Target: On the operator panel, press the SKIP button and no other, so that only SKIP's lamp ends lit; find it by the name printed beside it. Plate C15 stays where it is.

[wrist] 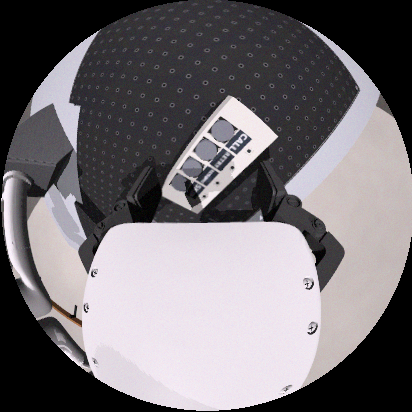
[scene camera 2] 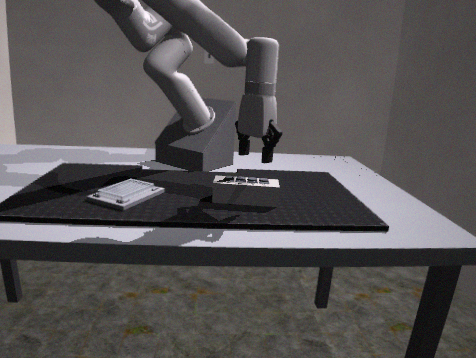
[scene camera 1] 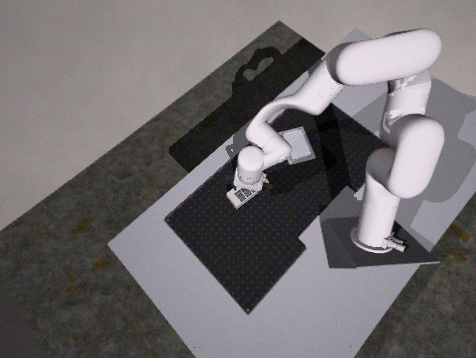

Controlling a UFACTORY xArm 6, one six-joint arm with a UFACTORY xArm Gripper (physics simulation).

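Places are measured from the arm's base along level axes (x ahead, y left, z up), in millimetres.
Pixels of known places: gripper, fingertip midpoint: (wrist: 205, 175) (scene camera 2: 254, 158) (scene camera 1: 247, 189); arm's base, origin of the base link: (scene camera 2: 199, 120) (scene camera 1: 370, 239).
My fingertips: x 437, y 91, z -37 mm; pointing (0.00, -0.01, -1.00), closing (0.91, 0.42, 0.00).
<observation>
Ahead of a thing's pixels: the offset from my fingertips to its top centre. Level surfaces: height alone.
The operator panel {dx +11, dy -21, dz -54 mm} (scene camera 1: 233, 200) (scene camera 2: 245, 194) (wrist: 254, 119) is a pale box with a row of several round grey buttons. In the wrist view the CALL button {dx +6, dy +27, dz -54 mm} (wrist: 223, 130) is at the far end. The SKIP button {dx -19, dy -60, dz -54 mm} (wrist: 178, 182) is at the near end, its name label partly covered by a dark shadow. The small lamp dots beside the names look dark. My gripper (scene camera 2: 256, 154) (wrist: 205, 175) is open and empty, pointing down above the panel, near its SKIP end; its fingers are hidden in scene camera 1. A flat pale plate {dx -39, dy -323, dz -83 mm} (scene camera 1: 299, 145) (scene camera 2: 125, 192), apparently C15, lies apart from the panel.
Panel and plate are on a black perforated mat {dz -109 mm} (scene camera 1: 240, 265) (scene camera 2: 320, 210) (wrist: 175, 45) on the light table {dz -122 mm} (scene camera 1: 300, 310) (scene camera 2: 390, 200). The arm's dark base block (scene camera 1: 340, 250) (scene camera 2: 180, 145) (wrist: 40, 140) stands behind the mat in scene camera 2. Arm shadows cross the mat.
</observation>
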